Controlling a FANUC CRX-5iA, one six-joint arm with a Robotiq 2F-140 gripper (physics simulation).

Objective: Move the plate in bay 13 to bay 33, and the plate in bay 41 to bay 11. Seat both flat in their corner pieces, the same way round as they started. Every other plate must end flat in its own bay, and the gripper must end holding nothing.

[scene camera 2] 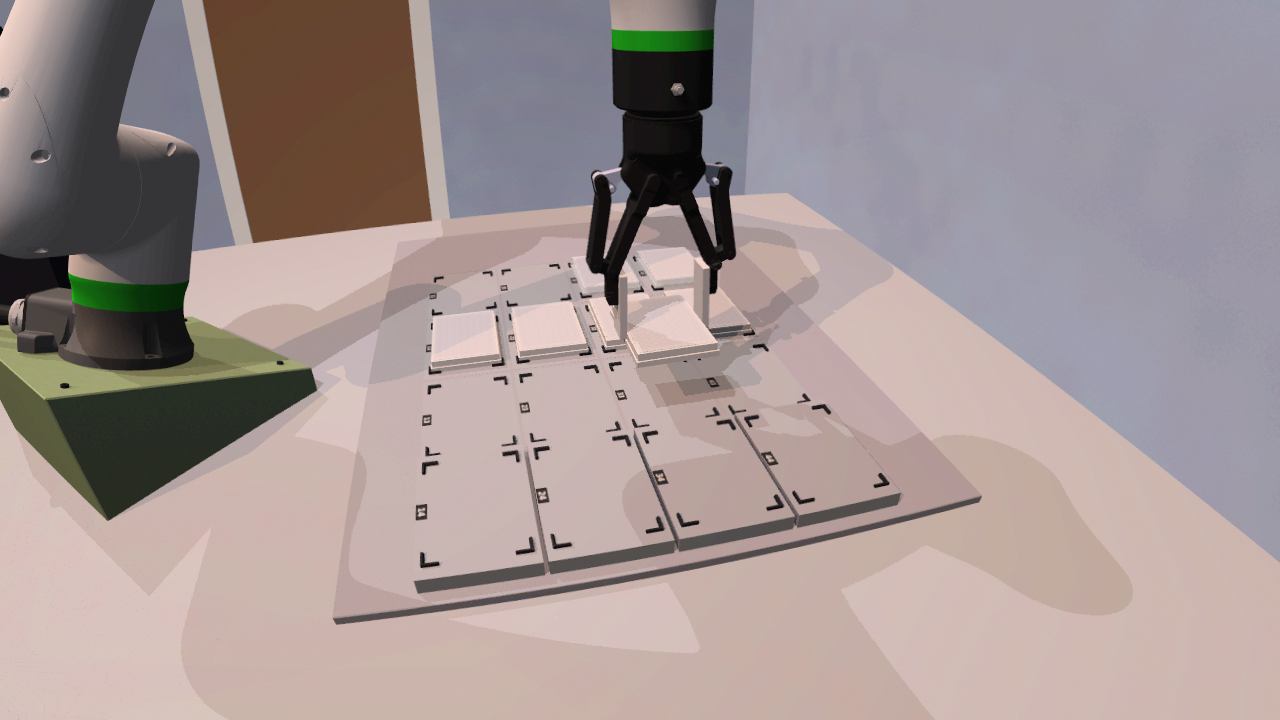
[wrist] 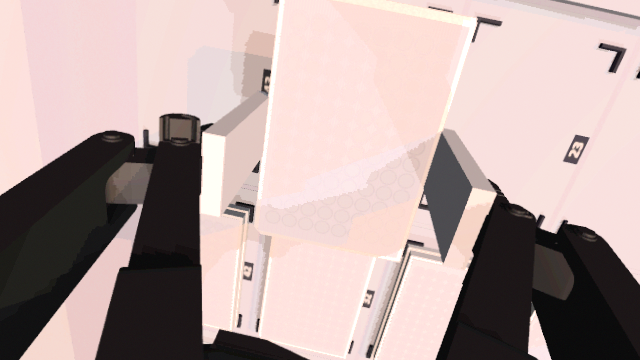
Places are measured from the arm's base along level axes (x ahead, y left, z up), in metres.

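Where they show: gripper, fingertip midpoint: (scene camera 2: 661,327) (wrist: 349,139); arm's base, origin of the base link: (scene camera 2: 127,353).
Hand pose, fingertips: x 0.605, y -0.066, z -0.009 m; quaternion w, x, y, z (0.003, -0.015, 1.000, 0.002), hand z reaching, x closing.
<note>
Each offset is from my fingertips to the centre of the thing. "pt": to the spot under its first point.
My gripper (scene camera 2: 662,315) (wrist: 349,139) is shut on a pale, flat plate {0.000 m ahead, 0.001 m right, 0.001 m up} (scene camera 2: 673,333) (wrist: 350,100), one pad at each long side. The plate hangs level above bay 33 {pt 0.007 m back, 0.031 m right, 0.077 m down} (scene camera 2: 660,404), near its back end, with its shadow below. Bay 13 {pt 0.213 m back, 0.004 m right, 0.077 m down} (scene camera 2: 469,413) holds no plate. The plate in bay 41 {pt 0.096 m ahead, 0.325 m left, 0.063 m down} (scene camera 2: 669,263) lies at the back right, partly behind the gripper. Bay 11 {pt 0.221 m back, 0.322 m left, 0.077 m down} (scene camera 2: 463,292), at the back left, holds no plate. The front corner pieces of bay 33 show in scene camera 2; the held plate hides much of the bay in the wrist view.
Plates lie in bay 12 {pt 0.216 m back, 0.145 m left, 0.063 m down} (scene camera 2: 465,338), bay 22 {pt 0.110 m back, 0.145 m left, 0.063 m down} (scene camera 2: 548,329) (wrist: 425,305), bay 32 {pt 0.037 m back, 0.139 m left, 0.063 m down} (scene camera 2: 605,325) (wrist: 315,300) and bay 42 {pt 0.129 m ahead, 0.138 m left, 0.063 m down} (scene camera 2: 729,313) (wrist: 218,270), close behind the held plate. Another plate {0.007 m back, 0.326 m left, 0.070 m down} (scene camera 2: 592,273) lies in bay 31. The robot's green base (scene camera 2: 179,429) stands at the left.
</note>
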